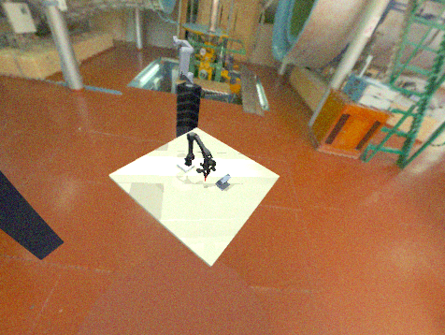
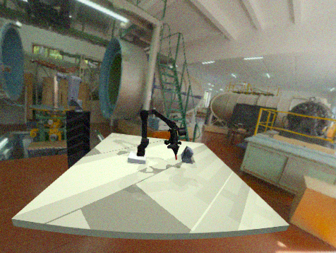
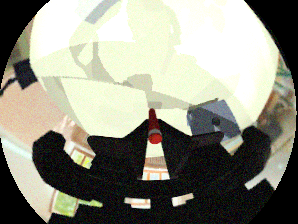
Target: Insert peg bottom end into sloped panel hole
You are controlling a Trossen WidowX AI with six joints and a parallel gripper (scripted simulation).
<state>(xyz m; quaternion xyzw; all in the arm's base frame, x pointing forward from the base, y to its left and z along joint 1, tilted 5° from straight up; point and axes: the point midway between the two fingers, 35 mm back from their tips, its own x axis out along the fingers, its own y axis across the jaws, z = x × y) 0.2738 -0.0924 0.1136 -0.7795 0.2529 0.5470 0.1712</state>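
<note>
My gripper tip is now 15 cm short of the sloped panel, 12 cm to the right of it and 4 cm above it. Also, from my gripper tip: red peg (2 cm above).
</note>
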